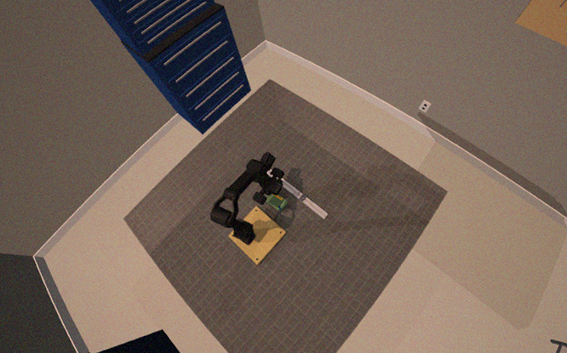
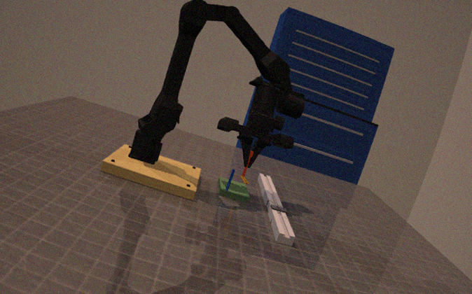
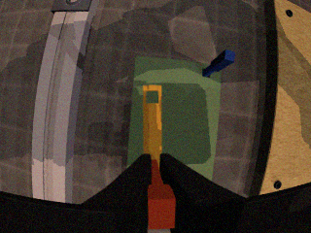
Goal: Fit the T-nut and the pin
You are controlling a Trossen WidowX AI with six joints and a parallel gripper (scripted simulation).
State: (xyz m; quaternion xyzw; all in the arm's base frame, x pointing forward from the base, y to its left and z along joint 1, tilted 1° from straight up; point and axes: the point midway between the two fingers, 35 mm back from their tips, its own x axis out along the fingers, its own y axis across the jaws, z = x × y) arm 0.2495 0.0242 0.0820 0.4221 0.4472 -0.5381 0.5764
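My gripper tip is now 30 mm past the green tray, 40 mm to the left of it and 60 mm above it. Round my gripper tip: brass T-nut 20 mm to the right; then blue pin 40 mm behind, 60 mm to the right, 40 mm below.
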